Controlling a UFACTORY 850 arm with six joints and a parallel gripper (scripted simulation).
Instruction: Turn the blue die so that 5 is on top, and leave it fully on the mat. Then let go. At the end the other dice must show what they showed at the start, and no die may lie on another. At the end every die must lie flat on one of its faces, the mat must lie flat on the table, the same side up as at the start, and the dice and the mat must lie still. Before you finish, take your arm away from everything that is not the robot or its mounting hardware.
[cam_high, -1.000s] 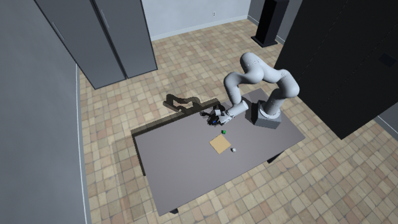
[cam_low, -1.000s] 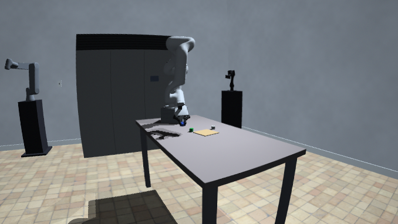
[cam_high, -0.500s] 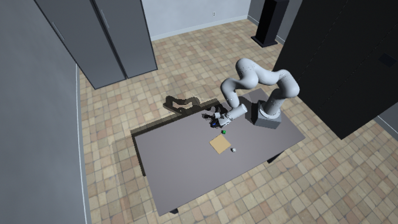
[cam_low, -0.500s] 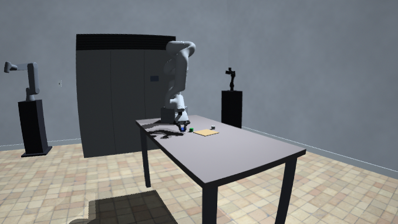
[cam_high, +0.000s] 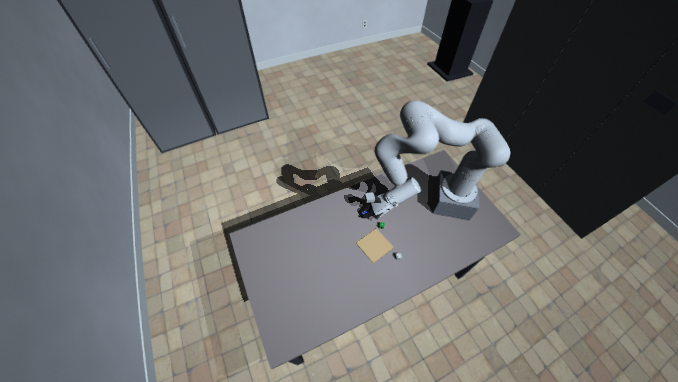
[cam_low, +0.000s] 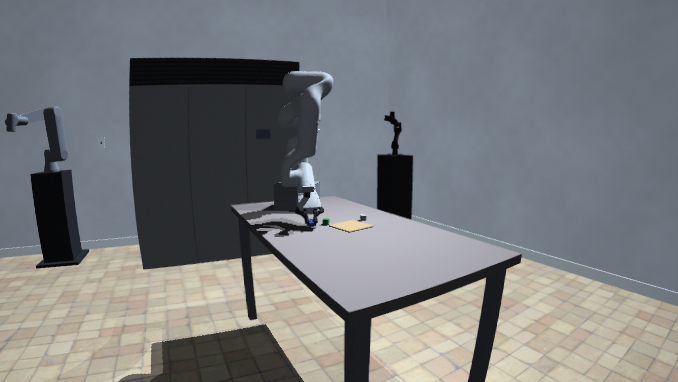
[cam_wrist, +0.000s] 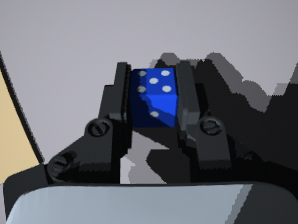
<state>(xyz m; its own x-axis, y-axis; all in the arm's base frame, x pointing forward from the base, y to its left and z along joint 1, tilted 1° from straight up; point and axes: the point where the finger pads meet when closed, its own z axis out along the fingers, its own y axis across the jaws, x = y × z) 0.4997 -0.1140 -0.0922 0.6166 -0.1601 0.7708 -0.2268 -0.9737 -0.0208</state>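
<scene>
My hand is 5 cm past the green die, 9 cm to the right of it and 3 cm above it. Also, from my hand: blue die: 1 cm ahead, 1 cm below; then white die: 4 cm behind, 28 cm to the left, 3 cm below; then mat: 3 cm ahead, 17 cm to the left, 4 cm below.
</scene>
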